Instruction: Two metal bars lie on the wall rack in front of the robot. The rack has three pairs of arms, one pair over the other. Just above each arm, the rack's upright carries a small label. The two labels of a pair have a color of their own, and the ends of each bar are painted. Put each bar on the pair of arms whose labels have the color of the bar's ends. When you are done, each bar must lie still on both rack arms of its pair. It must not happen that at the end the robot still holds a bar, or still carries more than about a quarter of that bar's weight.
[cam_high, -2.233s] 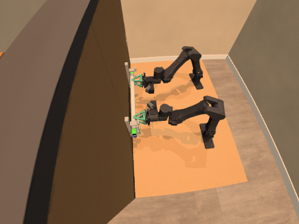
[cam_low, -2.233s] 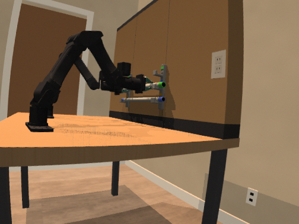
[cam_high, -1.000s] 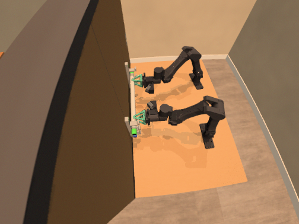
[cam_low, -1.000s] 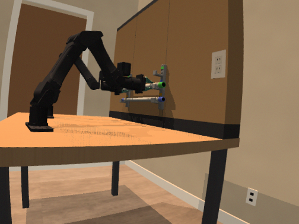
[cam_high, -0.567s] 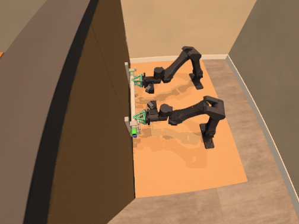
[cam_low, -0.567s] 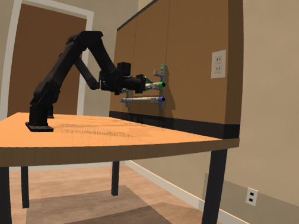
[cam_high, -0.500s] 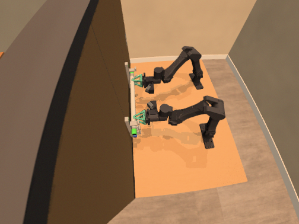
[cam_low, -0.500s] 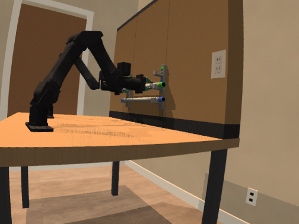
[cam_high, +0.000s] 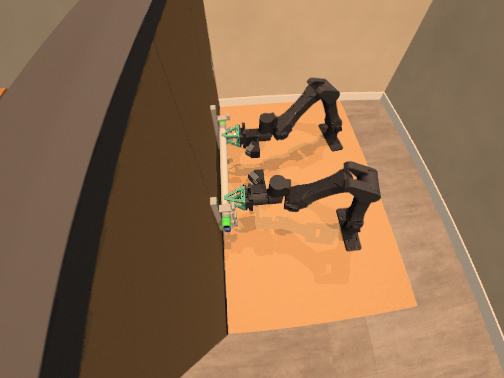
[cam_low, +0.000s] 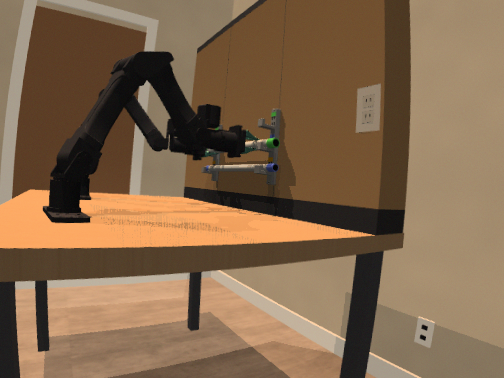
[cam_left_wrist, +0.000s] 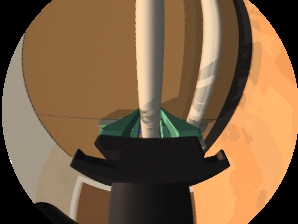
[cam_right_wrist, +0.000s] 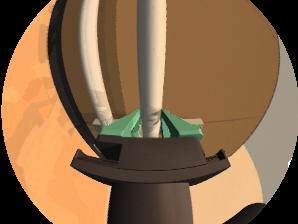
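My left hand is 2 cm short of the green-ended bar and 14 cm to the left of it. Also, from my left hand: wall socket (12 cm ahead, 70 cm to the right, 7 cm above); brown wall panel (12 cm ahead, 14 cm to the right, 19 cm above); blue-ended bar (3 cm ahead, 15 cm to the right, 8 cm below).
Now: the green-ended bar 15 cm to the left of my right hand and 1 cm behind it. From my right hand the other things lie so: wall socket 41 cm to the right, 8 cm ahead, 7 cm above; then brown wall panel 19 cm above, 15 cm to the left, 9 cm ahead; then blue-ended bar 14 cm to the left, 8 cm below, 1 cm behind.
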